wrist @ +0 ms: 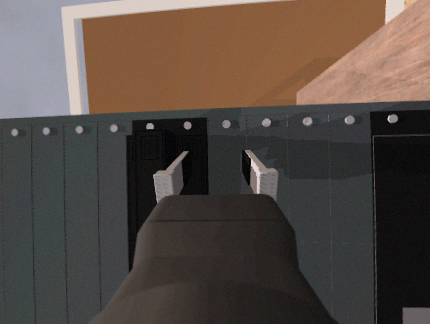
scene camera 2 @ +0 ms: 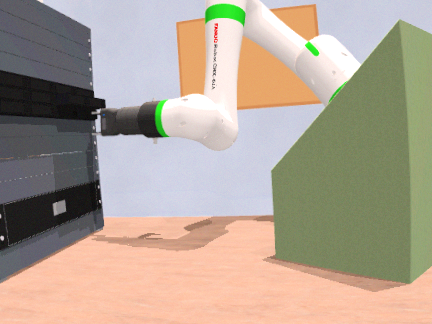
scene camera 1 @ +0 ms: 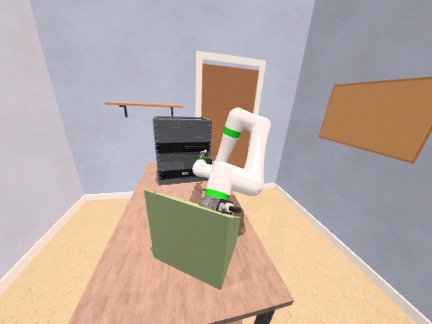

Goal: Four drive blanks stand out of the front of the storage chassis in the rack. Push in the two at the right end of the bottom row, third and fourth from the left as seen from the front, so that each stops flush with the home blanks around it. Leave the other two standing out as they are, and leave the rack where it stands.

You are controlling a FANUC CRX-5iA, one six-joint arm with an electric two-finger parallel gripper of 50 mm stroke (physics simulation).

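Where they show: gripper, fingertip midpoint: (wrist: 216, 161) (scene camera 2: 94, 123) (scene camera 1: 205, 152); arm's base, link origin: (scene camera 1: 212, 209).
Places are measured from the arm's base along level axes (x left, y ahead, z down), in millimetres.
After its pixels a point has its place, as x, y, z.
The dark rack (scene camera 1: 158, 172) @[103, 809, 128] (scene camera 2: 50, 252) @[-74, 766, 257] (wrist: 280, 111) @[-373, 694, 20] stands upright. Its black storage chassis (scene camera 1: 172, 148) @[-25, 760, -104] (scene camera 2: 35, 95) @[-43, 756, -110] (wrist: 200, 130) @[-354, 697, -71] shows sideways in the wrist view. A dark upper-row blank (scene camera 2: 98, 104) @[-287, 661, -103] (wrist: 150, 145) @[-321, 653, -107] at the right end stands out. The bottom-row right-end blank (wrist: 192, 145) @[-330, 680, -76] looks set further back than it; whether it is flush is unclear. My gripper (scene camera 1: 204, 151) @[-314, 683, -52] (scene camera 2: 94, 123) @[-314, 683, -52] (wrist: 216, 161) @[-314, 683, -52] is open and empty at the rack front. One fingertip overlaps that bottom blank; contact cannot be told. The other is before the grey panel below. The third bottom blank cannot be made out.
Grey panels (scene camera 2: 25, 135) @[-23, 778, -21] (wrist: 310, 200) @[-276, 716, 49] lie below the chassis, then a black unit (scene camera 2: 30, 220) @[-8, 780, 166] (wrist: 400, 200) @[-275, 716, 143] with a light label. A green slanted block (scene camera 1: 190, 240) @[160, -92, 32] (scene camera 2: 350, 175) @[207, 152, 95] stands on the wooden table (scene camera 1: 120, 260) @[445, 149, 268] (scene camera 2: 175, 285) @[169, 463, 269] beside the arm. Screws line the rack's edge.
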